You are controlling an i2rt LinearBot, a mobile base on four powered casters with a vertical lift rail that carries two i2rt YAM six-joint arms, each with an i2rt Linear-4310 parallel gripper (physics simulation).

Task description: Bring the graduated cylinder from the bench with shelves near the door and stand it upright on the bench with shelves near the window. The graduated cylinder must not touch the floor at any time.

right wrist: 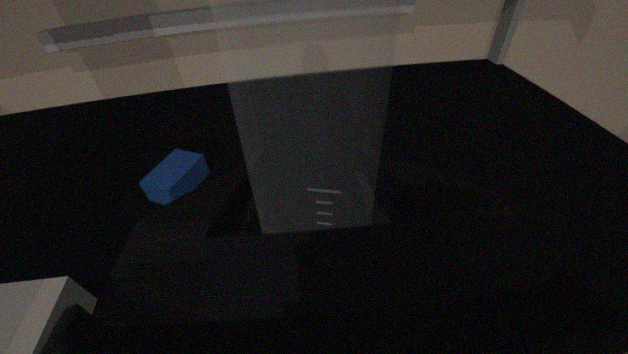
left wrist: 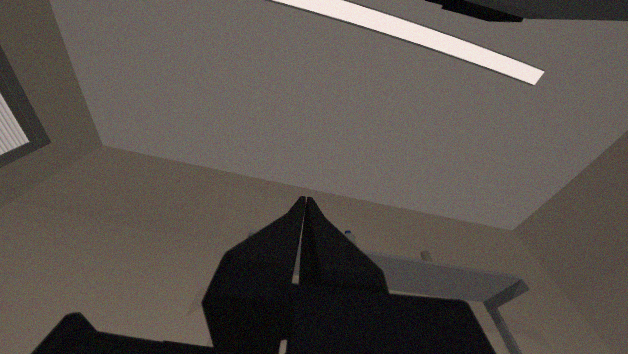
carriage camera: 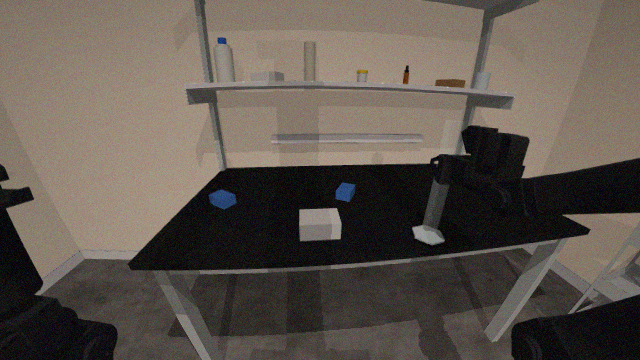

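The graduated cylinder is clear grey with a pale hexagonal base. In the carriage camera it is near upright, leaning slightly, with its base over the right front part of a black bench. I cannot tell whether the base touches the top. My right gripper is shut on the cylinder's body; the clear upper part rises behind the gripper. In the right wrist view the body and white marks show, but the dark fingers are hard to make out. My left gripper is shut and empty, pointing up away from the bench.
A white box and two blue blocks lie on the bench. Above, a shelf holds a blue-capped bottle, a tall tan cylinder and smaller items. A white frame stands at the right.
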